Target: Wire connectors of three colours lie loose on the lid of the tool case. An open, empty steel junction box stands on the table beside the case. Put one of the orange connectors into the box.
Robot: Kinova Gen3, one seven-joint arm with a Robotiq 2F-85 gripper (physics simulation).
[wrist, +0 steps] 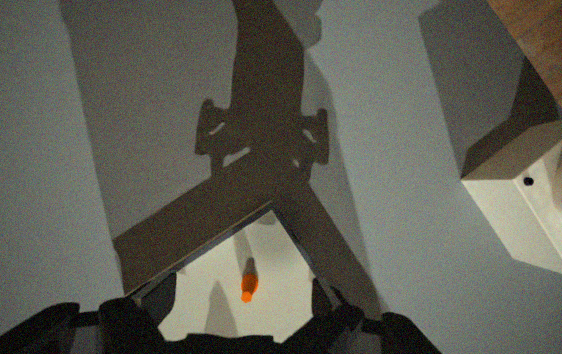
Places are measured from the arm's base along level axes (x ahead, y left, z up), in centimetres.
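Where they show: gripper, fingertip midpoint: [244, 290].
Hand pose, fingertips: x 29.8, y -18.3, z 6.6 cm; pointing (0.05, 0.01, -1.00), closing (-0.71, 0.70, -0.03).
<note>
After its pixels a point has its place.
One orange connector [248, 287] {z 6.7, x 29.4, y -18.4 cm} lies on the pale lid of the tool case [285, 260] {z 5.0, x 26.9, y -17.6 cm}, near the lid's corner. My gripper [244, 290] {z 6.6, x 29.8, y -18.4 cm} is open and empty, with one finger to the left and one to the right of the orange connector, which shows between them. How high the fingers are above the lid I cannot tell. The steel junction box [515, 215] {z -2.0, x 6.4, y -2.2 cm} shows in part at the right edge, with a dark round hole in its wall; its inside is largely out of view. Connectors of other colours do not show in this view.
The grey table [405, 125] {z -6.1, x 6.6, y -16.8 cm} surrounds the case. Dark shadows of the arm and the case fall across it. A brown wooden surface [537, 35] shows at the top right corner. The box stands to the right, apart from the case, with its wall rising from the table.
</note>
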